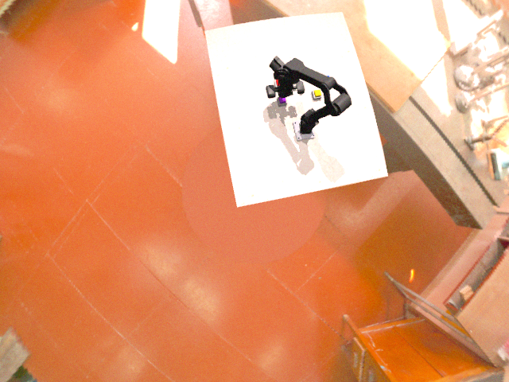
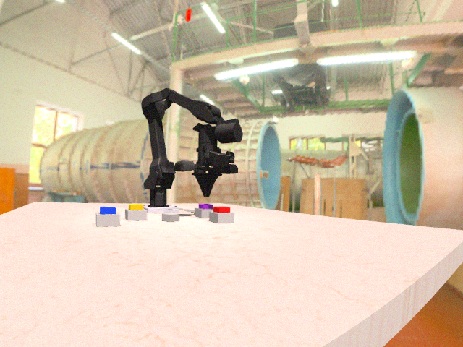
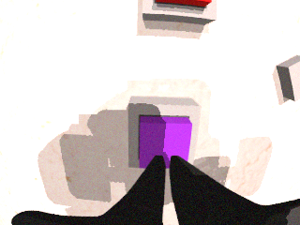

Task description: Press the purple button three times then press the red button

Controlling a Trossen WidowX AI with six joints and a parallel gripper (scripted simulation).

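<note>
Now: the purple button 30 mm below my gripper tip. Also, from my gripper tip: small grey block: 120 mm to the right, 60 mm ahead, 50 mm below; red button: 110 mm ahead, 30 mm below; yellow button: 210 mm to the right, 30 mm below, 30 mm ahead.
</note>
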